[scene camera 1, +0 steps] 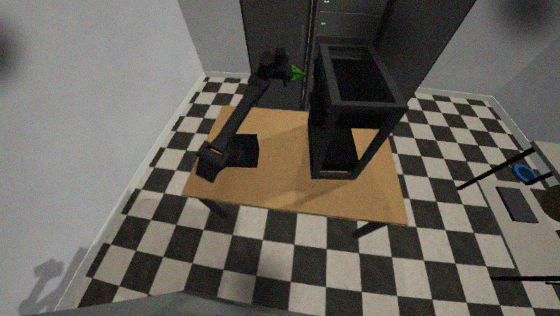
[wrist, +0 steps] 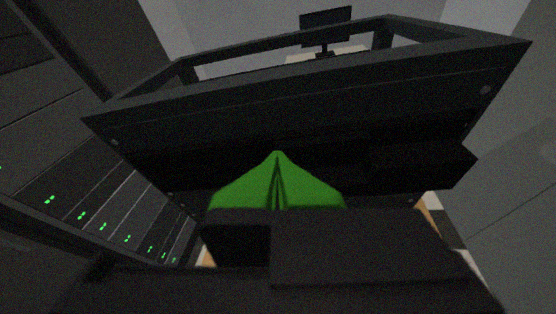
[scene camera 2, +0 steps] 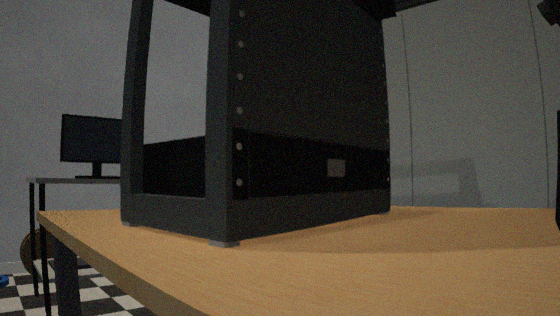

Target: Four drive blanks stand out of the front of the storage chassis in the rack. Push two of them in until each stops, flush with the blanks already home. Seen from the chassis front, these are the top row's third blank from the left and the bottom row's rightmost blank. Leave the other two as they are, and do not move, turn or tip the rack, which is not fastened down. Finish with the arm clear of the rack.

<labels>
dark rack: scene camera 1; wrist; scene camera 2 297, 126
same spot on dark rack: [wrist: 383, 126] = [scene camera 1: 321, 98]
</labels>
